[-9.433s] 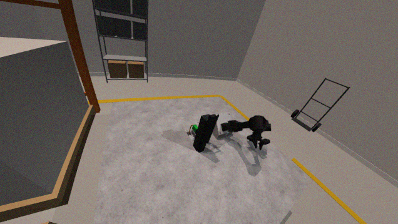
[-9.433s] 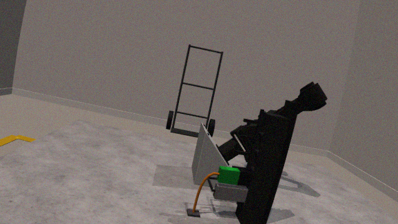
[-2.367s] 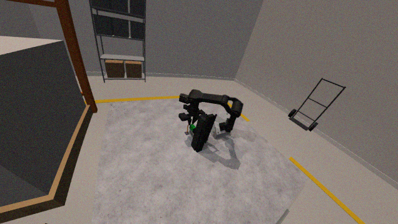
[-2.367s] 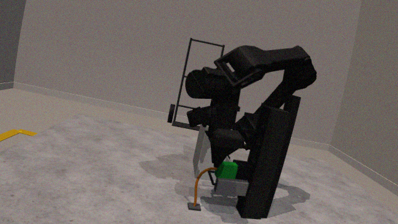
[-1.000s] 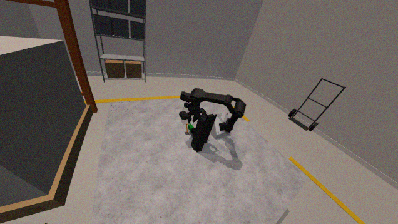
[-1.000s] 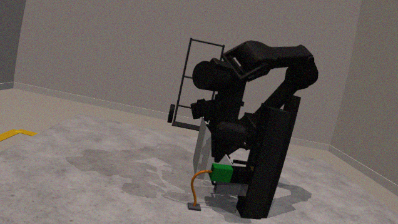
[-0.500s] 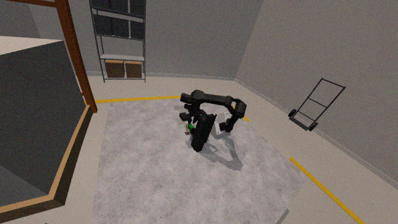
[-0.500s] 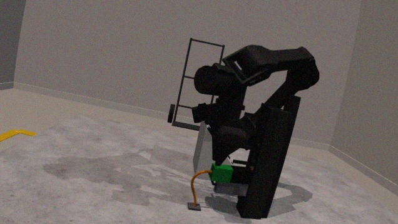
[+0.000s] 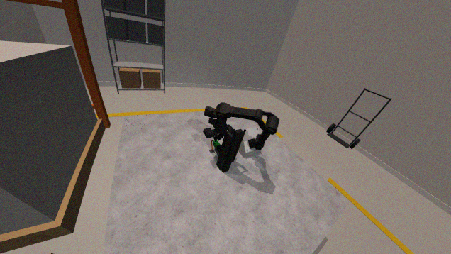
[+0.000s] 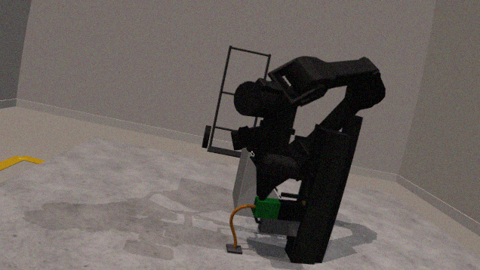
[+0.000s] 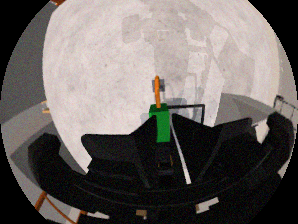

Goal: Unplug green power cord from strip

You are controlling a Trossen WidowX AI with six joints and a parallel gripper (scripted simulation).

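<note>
Now: the green plug 30 mm to the left of my gripper tip and 10 mm below it.
</note>
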